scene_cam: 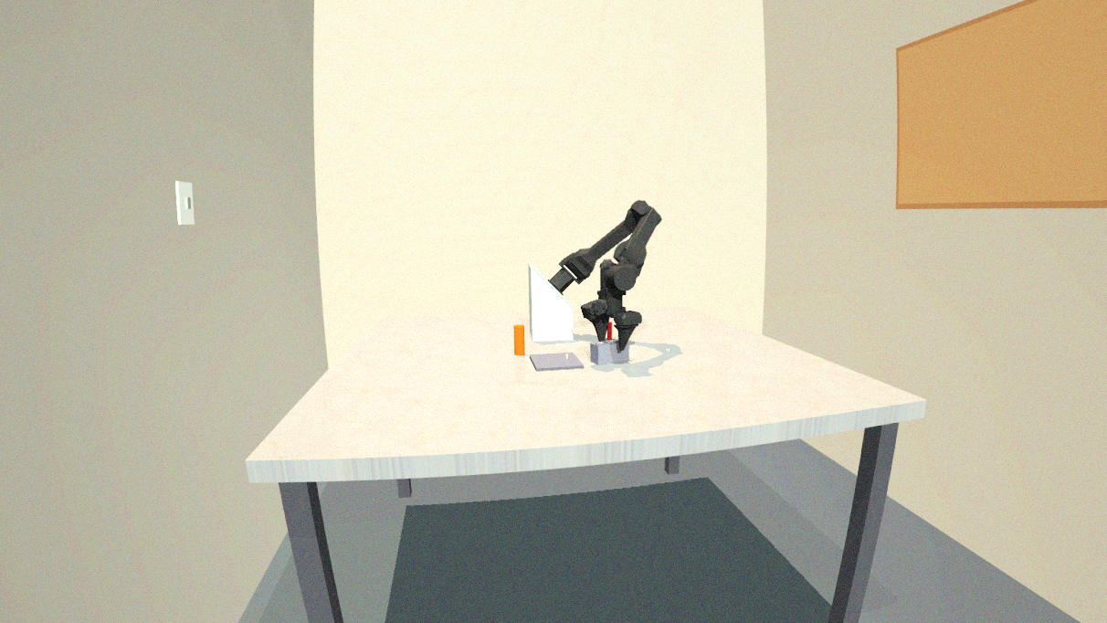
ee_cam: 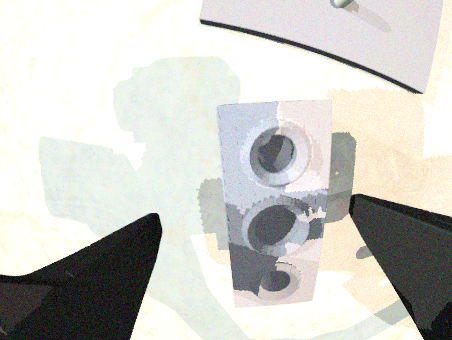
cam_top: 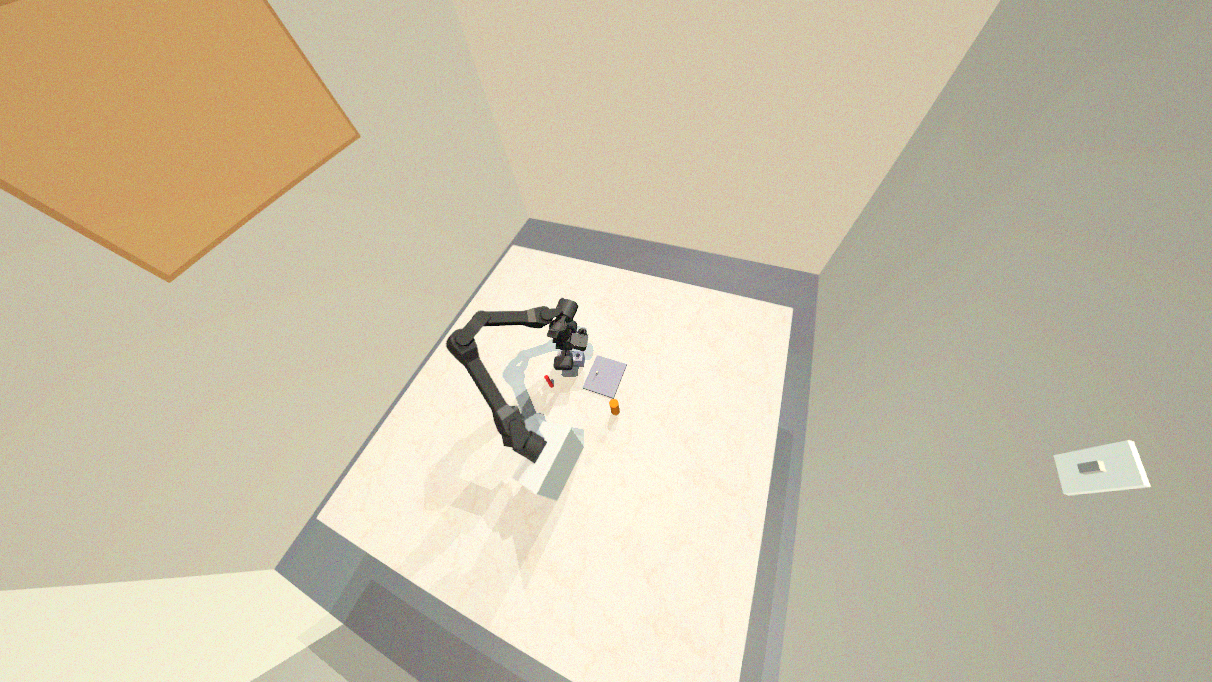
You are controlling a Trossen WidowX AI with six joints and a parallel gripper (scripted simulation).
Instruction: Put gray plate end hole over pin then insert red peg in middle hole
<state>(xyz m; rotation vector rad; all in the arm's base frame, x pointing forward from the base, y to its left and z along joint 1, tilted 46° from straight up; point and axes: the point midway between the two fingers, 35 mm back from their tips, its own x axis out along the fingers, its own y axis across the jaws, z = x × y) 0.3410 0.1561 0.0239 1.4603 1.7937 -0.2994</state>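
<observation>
Now: gripper tip 10 mm past the gray plate. Round my gripper tip: red peg: 120 mm behind, 10 mm to the left; orange cylinder: 240 mm to the right, 110 mm behind; base: 130 mm to the right, 30 mm below, 10 mm behind.
</observation>
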